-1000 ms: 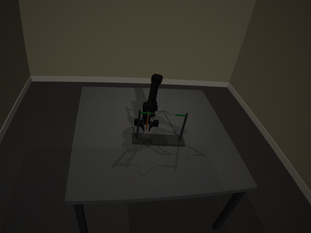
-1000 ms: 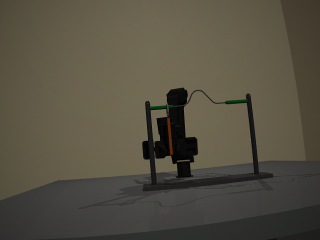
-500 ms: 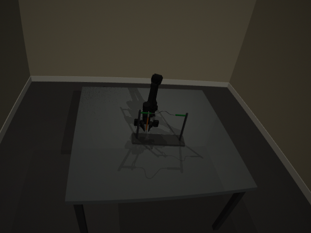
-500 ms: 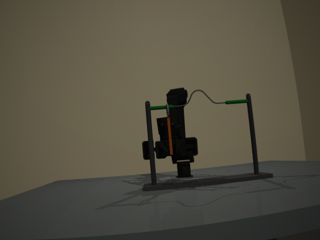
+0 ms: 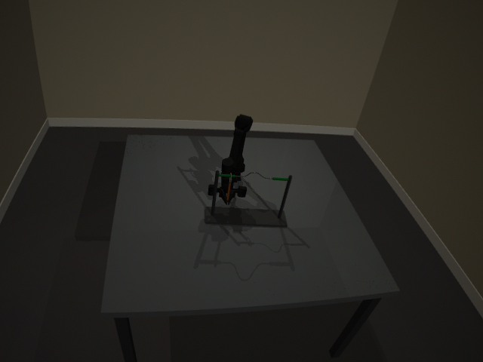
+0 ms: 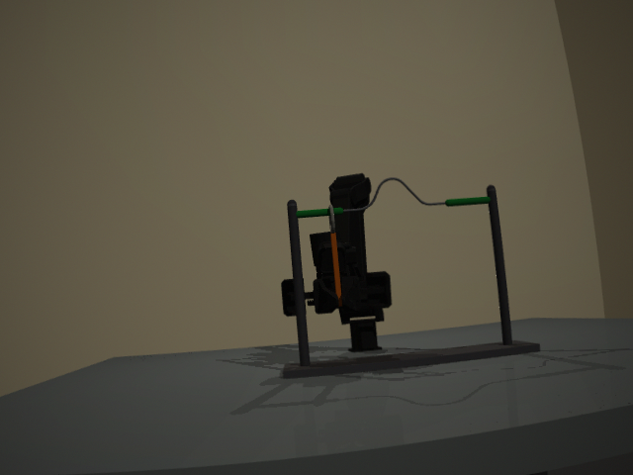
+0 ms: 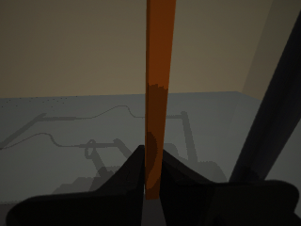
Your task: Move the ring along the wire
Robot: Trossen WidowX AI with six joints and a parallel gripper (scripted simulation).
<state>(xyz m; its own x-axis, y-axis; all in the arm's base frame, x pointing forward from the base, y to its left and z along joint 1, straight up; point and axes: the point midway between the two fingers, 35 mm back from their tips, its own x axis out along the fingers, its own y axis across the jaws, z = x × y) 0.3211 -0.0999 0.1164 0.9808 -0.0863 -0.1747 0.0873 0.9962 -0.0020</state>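
Right now the ring with orange handle is 3 cm behind my gripper tip and 9 cm above it.
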